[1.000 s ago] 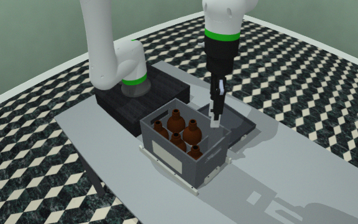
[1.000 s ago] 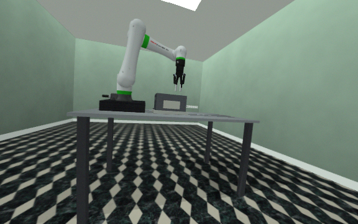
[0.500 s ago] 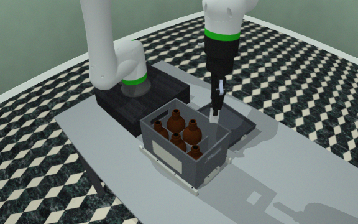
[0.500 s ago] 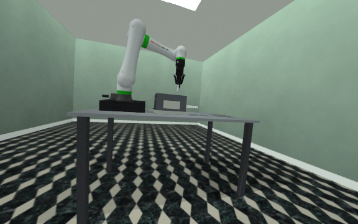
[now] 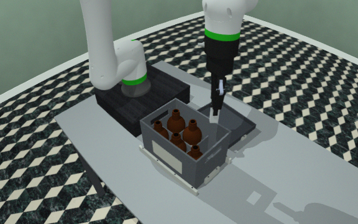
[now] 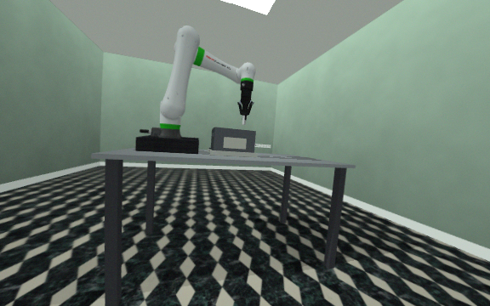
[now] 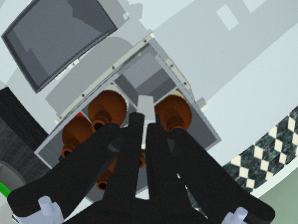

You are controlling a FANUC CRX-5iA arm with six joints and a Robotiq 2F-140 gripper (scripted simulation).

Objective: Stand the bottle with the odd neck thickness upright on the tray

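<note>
Now: hand 7 cm past the brown bottle, 10 cm to the left of it and 17 cm above it. From my hand the other things lie so: glass bottle 17 cm behind, 3 cm to the right, 17 cm below; then crate 8 cm behind, 6 cm to the right, 17 cm below; then dark grey tray 14 cm behind, 20 cm to the left, 24 cm below.
</note>
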